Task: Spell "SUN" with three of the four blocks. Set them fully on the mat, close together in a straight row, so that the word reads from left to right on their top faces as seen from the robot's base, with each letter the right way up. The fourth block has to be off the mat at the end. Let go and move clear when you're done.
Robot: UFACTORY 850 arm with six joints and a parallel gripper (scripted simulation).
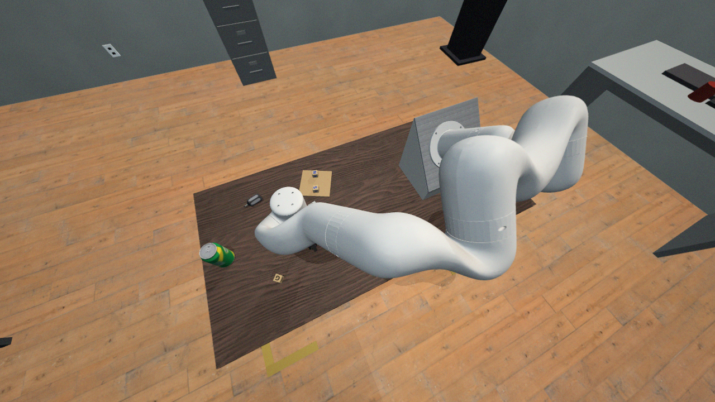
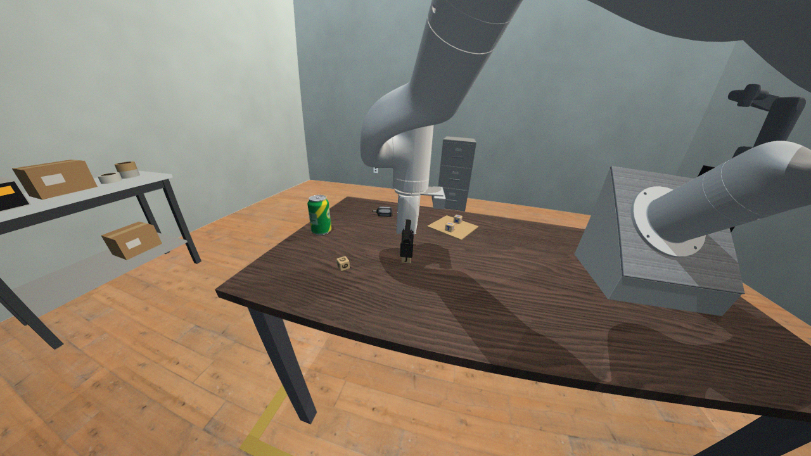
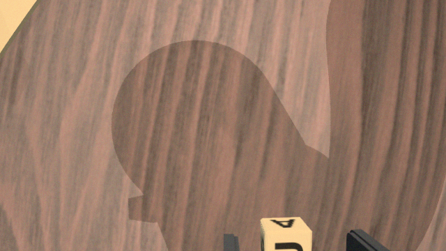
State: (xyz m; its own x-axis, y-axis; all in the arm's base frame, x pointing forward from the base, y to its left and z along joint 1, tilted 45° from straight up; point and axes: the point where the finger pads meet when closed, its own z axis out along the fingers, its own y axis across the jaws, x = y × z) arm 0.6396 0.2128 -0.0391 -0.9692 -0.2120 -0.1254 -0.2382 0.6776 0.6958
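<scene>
Right now my hand is 4 cm above the u block. From my hand the other things lie so: s block 23 cm to the right, 9 cm behind, 3 cm below; then tan mat 27 cm to the right, 10 cm behind, 5 cm below; then g block 14 cm ahead, 9 cm to the left, 4 cm below.
</scene>
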